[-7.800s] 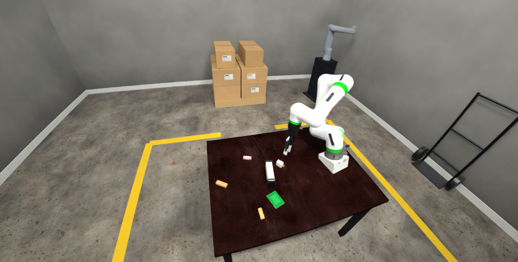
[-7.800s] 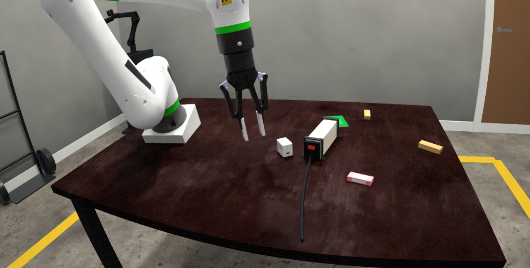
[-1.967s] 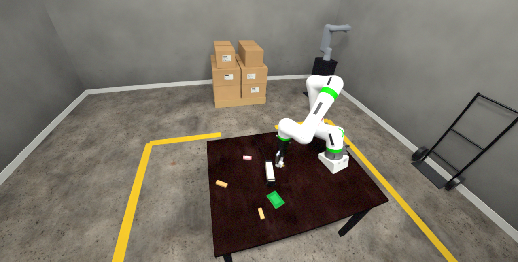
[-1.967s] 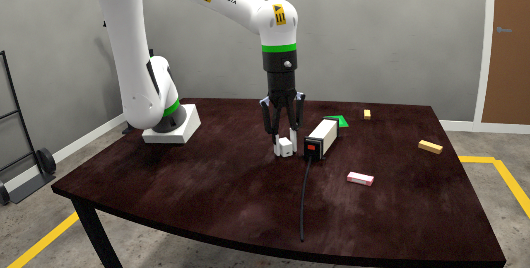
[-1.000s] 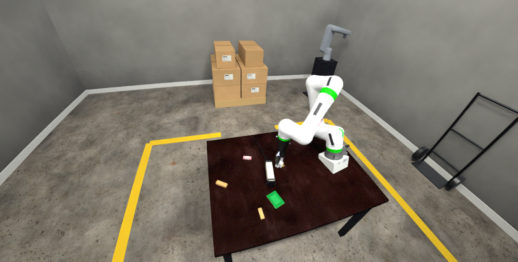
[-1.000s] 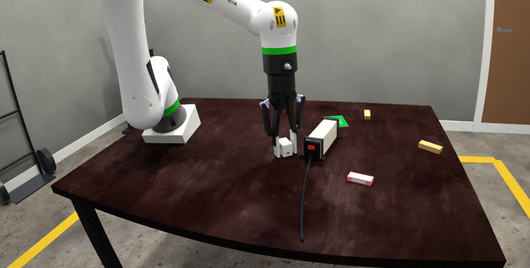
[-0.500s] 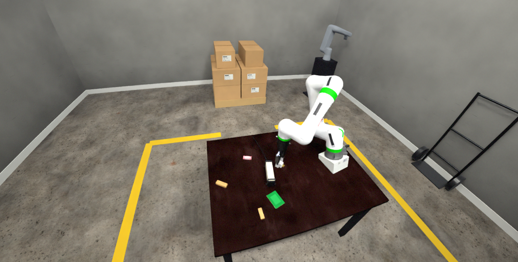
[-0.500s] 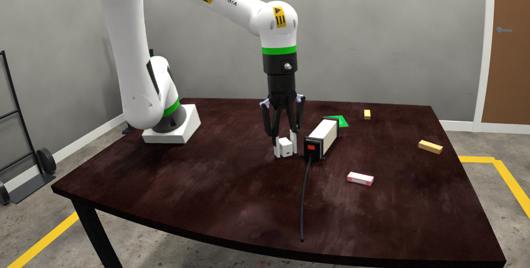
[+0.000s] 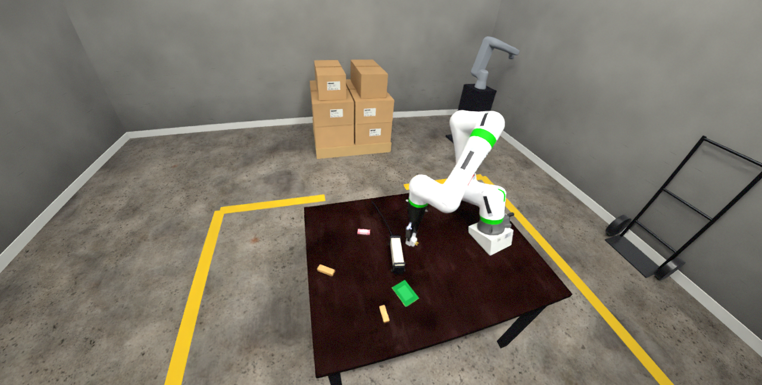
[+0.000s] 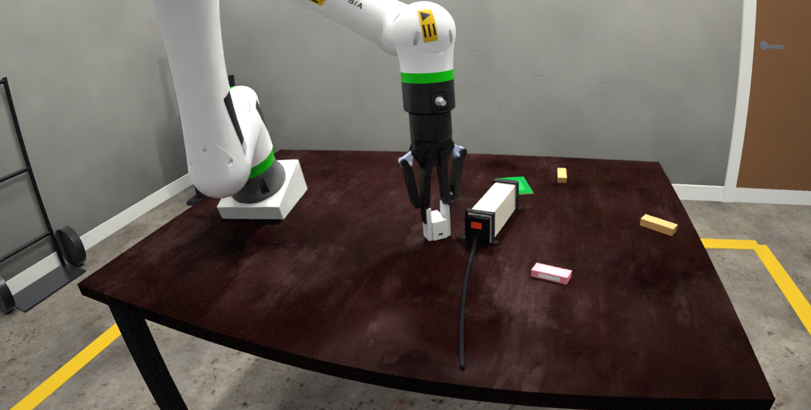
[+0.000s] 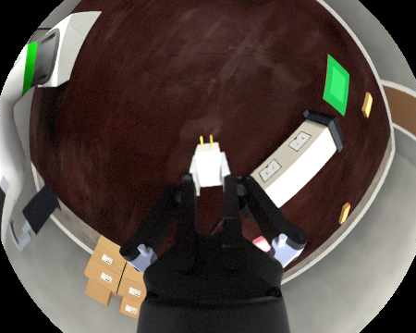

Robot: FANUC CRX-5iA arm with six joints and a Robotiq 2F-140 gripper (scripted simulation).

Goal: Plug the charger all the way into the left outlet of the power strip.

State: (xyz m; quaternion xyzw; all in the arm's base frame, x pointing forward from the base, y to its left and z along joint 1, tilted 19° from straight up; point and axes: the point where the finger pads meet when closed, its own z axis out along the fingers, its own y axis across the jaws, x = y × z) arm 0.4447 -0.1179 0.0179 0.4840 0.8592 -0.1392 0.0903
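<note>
My hand is 80 mm short of the red switch, 40 mm to the left of it and 10 mm below it. Round my hand: power strip: 120 mm ahead, 50 mm to the left, 10 mm below; white charger: 10 mm to the left, 10 mm below, 10 mm behind; flat piece: 250 mm to the left, 150 mm ahead, 30 mm below.
</note>
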